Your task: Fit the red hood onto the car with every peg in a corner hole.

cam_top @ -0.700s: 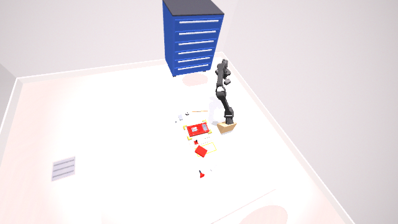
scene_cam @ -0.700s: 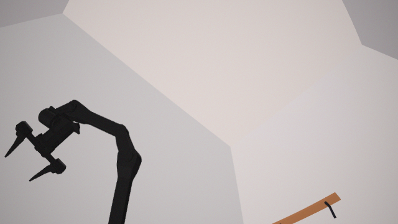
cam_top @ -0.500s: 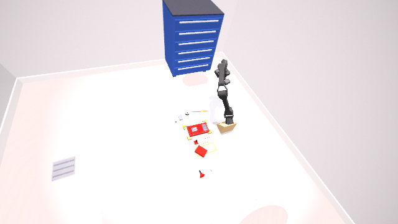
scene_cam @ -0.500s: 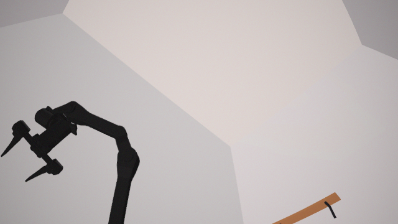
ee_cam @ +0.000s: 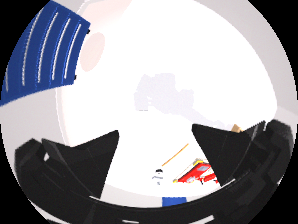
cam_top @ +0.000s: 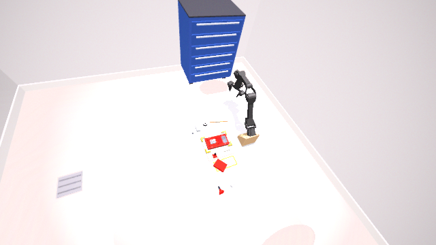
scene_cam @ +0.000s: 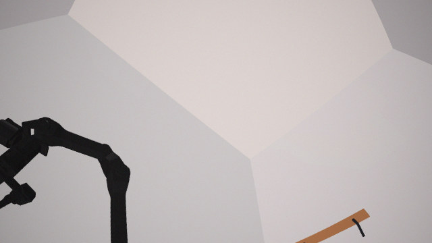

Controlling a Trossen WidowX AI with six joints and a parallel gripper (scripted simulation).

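Now: the red hood 60 cm to the left of my gripper tip, 32 cm ahead of it and 15 cm below it.
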